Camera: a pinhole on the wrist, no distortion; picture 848 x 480 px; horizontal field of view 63.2 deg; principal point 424.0 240.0 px. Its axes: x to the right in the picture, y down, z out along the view. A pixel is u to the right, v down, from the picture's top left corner.
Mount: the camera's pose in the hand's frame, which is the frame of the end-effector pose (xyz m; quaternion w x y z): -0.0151 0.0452 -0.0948 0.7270 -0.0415 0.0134 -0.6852
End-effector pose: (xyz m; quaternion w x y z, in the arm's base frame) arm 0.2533 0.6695 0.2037 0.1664 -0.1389 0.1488 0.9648
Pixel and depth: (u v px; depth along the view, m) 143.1 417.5 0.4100
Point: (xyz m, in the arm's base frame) 0.0020 0.5886 0.4993
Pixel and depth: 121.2 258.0 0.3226
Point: 0.1239 0.5650 0.4514
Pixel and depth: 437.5 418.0 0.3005
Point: 0.1120 0.7088 0.3724
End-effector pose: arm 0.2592 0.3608 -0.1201 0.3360 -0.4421 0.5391 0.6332
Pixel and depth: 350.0 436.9 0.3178
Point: 0.0914 0.5460 -0.1663
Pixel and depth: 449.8 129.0 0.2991
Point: 0.1938 0.5576 -0.0610
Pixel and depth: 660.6 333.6 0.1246
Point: 0.2402 0.3874 -0.1287
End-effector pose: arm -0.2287 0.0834 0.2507 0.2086 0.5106 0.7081 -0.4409
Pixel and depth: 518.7 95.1 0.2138
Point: -0.2112 -0.0400 0.2083
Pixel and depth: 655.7 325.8 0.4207
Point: -0.3777 -0.1540 0.0531
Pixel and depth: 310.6 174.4 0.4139
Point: -0.1511 -0.1859 0.0512
